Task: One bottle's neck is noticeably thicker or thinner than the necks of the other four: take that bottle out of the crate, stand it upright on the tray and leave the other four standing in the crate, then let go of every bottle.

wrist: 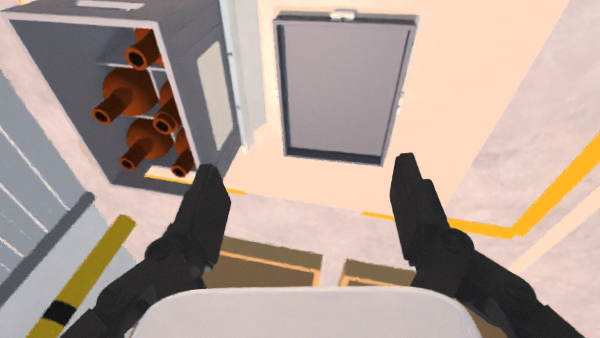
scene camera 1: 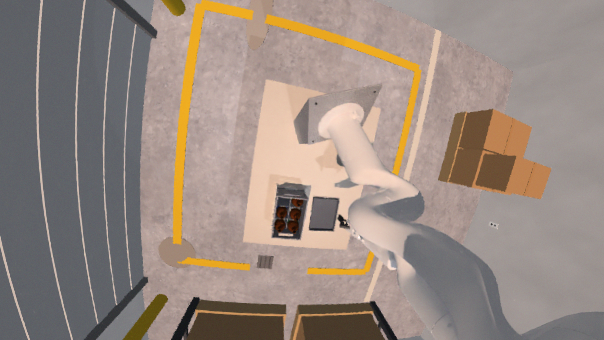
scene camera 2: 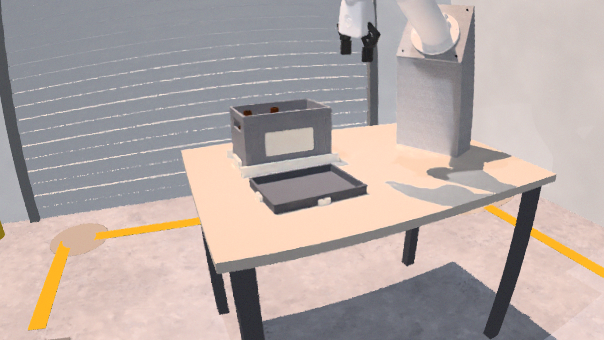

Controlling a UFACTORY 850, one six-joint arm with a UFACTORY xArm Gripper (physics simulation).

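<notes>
The grey crate (scene camera 1: 292, 191) (scene camera 2: 255, 140) (wrist: 190, 75) holds five brown bottles upright, in two columns; one compartment at the robot-base end is empty. In the wrist view, the middle bottle of the column nearer the tray (wrist: 164, 124) looks somewhat thicker-necked than its neighbours. The others are the bottle at the top (wrist: 136, 57), the middle-left bottle (wrist: 102, 115), the lower-left bottle (wrist: 127, 162) and the lower-right bottle (wrist: 180, 170), partly hidden by the crate wall. The dark grey tray (scene camera 1: 323, 214) (scene camera 2: 310, 187) (wrist: 340, 90) is empty. My gripper (scene camera 2: 356, 52) (wrist: 305, 178) is open and empty, high above the table.
The crate stands beside the tray on the table (scene camera 1: 267, 150) (scene camera 2: 240, 240) (wrist: 465, 90), with a pale rail (scene camera 2: 290, 164) (wrist: 247, 90) between them. The robot's grey pedestal (scene camera 1: 305, 122) (scene camera 2: 427, 105) stands at the other end of the table. Cardboard boxes (scene camera 1: 485, 150) are stacked away from the table.
</notes>
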